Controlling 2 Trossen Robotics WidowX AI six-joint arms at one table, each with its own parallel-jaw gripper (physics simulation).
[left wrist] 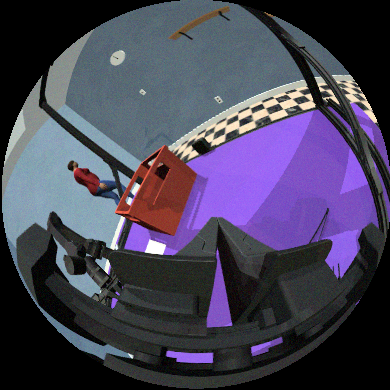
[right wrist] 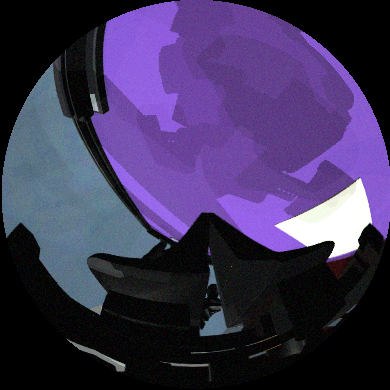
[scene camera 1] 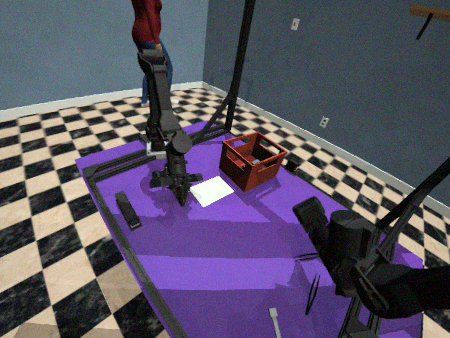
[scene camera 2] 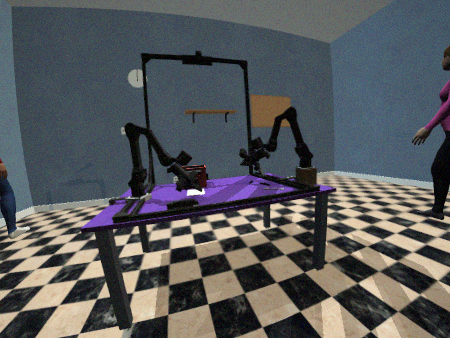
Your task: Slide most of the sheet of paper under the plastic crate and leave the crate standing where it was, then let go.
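Note:
A red-brown plastic crate [scene camera 1: 260, 177] [scene camera 2: 201, 176] [left wrist: 170, 205] stands upright on the purple table. A white sheet of paper [scene camera 1: 212, 191] [scene camera 2: 194, 192] [left wrist: 155, 246] [right wrist: 335, 220] lies flat beside it, with a narrow strip of table between them in scene camera 1. My right gripper [scene camera 1: 183, 202] [right wrist: 206, 217] is shut and empty, pointing down low over the table beside the paper's left edge in scene camera 1, on the side away from the crate. My left gripper [left wrist: 215, 222] is shut and empty, raised well away from the crate and paper.
A long black object [scene camera 1: 129, 210] lies near the left table edge in scene camera 1. Thin black tweezer-like pieces [scene camera 1: 312, 295] and a pale-tipped tool [scene camera 1: 273, 314] lie in the foreground. A small black block [left wrist: 202, 146] is behind the crate. Dark rails run along the table edges.

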